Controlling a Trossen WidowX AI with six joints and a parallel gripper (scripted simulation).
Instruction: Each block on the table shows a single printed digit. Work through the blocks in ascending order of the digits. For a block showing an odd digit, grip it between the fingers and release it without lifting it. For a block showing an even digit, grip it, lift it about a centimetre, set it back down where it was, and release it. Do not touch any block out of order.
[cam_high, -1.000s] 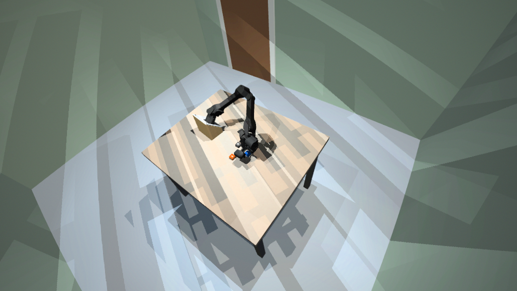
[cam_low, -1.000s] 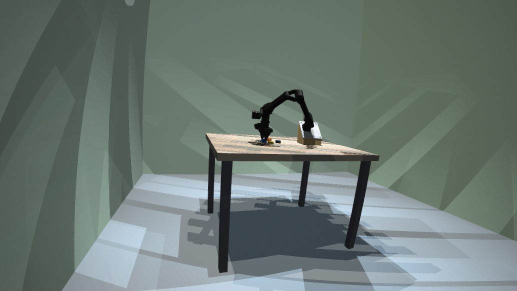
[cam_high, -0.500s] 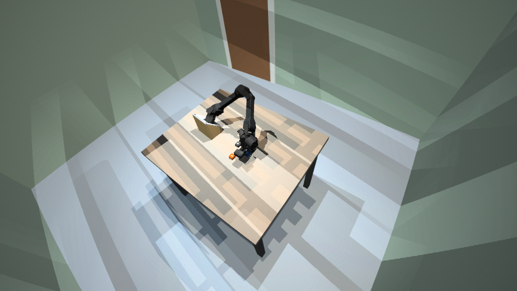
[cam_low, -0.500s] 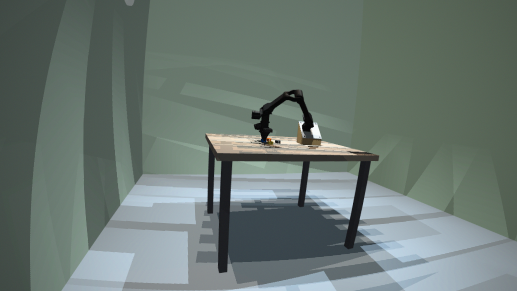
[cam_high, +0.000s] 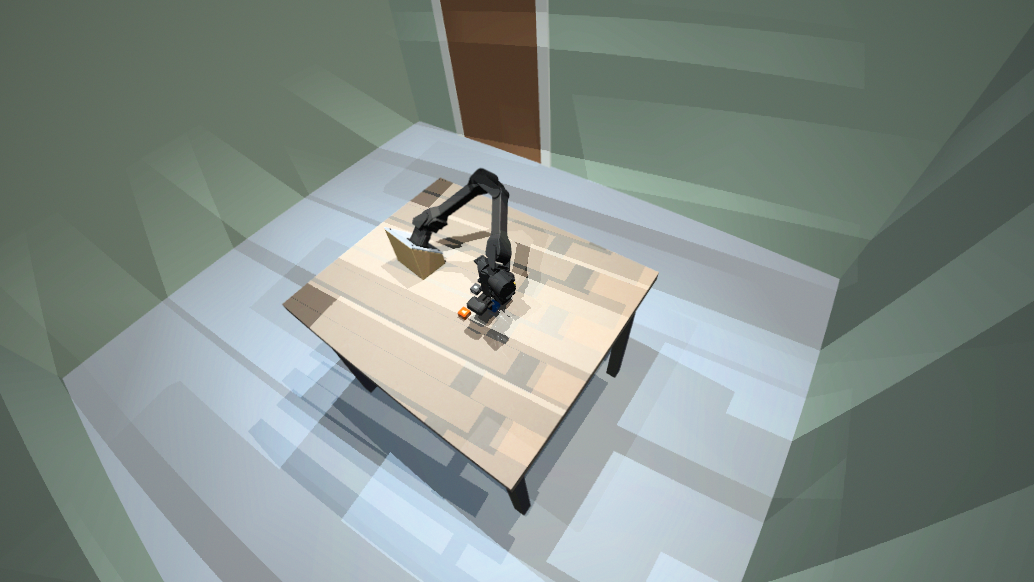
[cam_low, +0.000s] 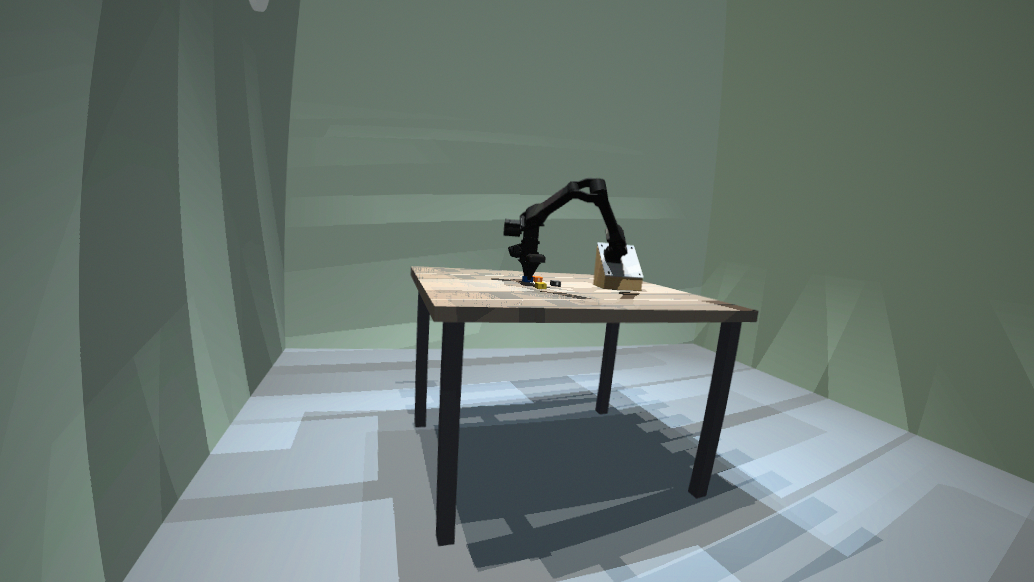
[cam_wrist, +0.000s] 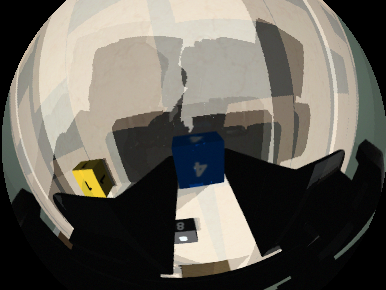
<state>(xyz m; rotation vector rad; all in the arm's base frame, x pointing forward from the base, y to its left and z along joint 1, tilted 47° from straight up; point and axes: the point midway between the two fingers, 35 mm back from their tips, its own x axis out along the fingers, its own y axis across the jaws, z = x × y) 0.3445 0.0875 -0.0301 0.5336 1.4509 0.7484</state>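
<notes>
My gripper tip is now right at the blue block. Also, from my gripper tip: black block: 11 cm behind, 1 cm to the left, 1 cm below; yellow block: 10 cm to the left, 3 cm behind, 1 cm below; orange block: 9 cm to the right, 6 cm behind, 1 cm below.
</notes>
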